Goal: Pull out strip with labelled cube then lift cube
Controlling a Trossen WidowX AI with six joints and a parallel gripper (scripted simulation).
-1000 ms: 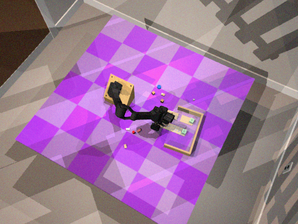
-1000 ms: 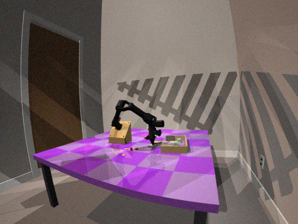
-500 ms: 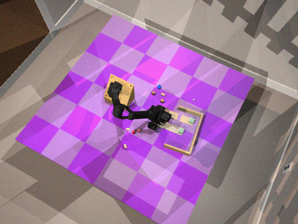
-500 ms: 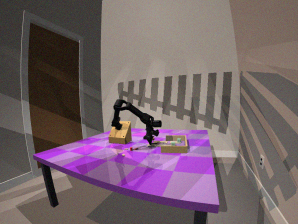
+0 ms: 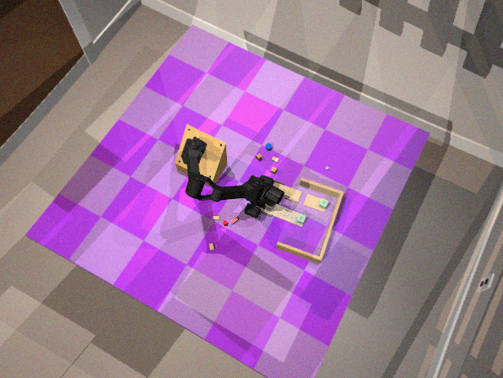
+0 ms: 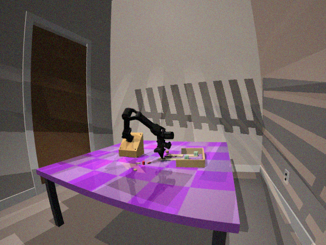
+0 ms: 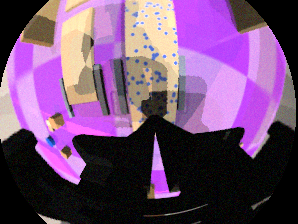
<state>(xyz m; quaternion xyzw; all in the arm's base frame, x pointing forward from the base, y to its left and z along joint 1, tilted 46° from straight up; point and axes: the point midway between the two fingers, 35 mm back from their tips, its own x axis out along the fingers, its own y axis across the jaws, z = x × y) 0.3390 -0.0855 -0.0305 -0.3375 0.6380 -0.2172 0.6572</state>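
The strip lies 110 mm to the left of my gripper tip and 70 mm ahead of it. From my gripper tip the other things lie so: red piece (160 mm to the right, 70 mm behind, 10 mm above); then blue disc (270 mm to the left, 110 mm behind).
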